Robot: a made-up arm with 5 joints.
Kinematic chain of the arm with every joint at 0, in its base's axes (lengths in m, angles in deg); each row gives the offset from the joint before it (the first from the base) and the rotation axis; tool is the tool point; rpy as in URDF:
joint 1: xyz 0 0 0.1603 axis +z
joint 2: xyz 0 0 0 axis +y
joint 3: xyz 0.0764 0 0.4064 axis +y
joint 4: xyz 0.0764 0 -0.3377 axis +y
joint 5: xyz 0.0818 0 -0.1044 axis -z
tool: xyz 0 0 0 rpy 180 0 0
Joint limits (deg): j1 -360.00..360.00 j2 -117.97..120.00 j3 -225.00..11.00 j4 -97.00..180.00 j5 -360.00..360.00
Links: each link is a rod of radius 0.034 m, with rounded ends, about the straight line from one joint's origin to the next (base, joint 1, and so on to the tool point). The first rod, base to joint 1, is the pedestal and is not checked.
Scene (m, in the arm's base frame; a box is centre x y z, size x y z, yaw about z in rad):
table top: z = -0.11
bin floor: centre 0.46 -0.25 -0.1 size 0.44 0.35 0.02 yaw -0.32
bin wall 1: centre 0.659 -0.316 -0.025 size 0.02 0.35 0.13 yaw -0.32
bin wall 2: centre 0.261 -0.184 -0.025 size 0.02 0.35 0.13 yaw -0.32
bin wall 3: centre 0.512 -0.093 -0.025 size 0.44 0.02 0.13 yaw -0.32
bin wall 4: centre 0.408 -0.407 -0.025 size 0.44 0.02 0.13 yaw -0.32
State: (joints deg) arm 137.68 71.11 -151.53 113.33 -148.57
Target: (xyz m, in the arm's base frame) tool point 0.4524 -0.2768 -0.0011
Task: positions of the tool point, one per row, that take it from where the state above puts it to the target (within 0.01 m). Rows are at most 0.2 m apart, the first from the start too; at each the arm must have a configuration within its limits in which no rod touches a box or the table.
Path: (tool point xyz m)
1: -0.4164 0.6272 0.1084
2: -0.2460 0.6952 0.1112
3: -0.0677 0.7176 0.1146
4: 0.1063 0.6949 0.1190
5: 0.2651 0.6306 0.1243
6: 0.3987 0.5312 0.1305
7: 0.5000 0.4051 0.1373
8: 0.5641 0.2621 0.1449
9: 0.5892 0.1126 0.1531
10: 0.5762 -0.0329 0.1621
11: 0.5287 -0.1654 0.1716
12: 0.4524 -0.2768 0.1815
13: 0.4587 -0.2807 0.0908
14: 0.4524 -0.2768 -0.0011

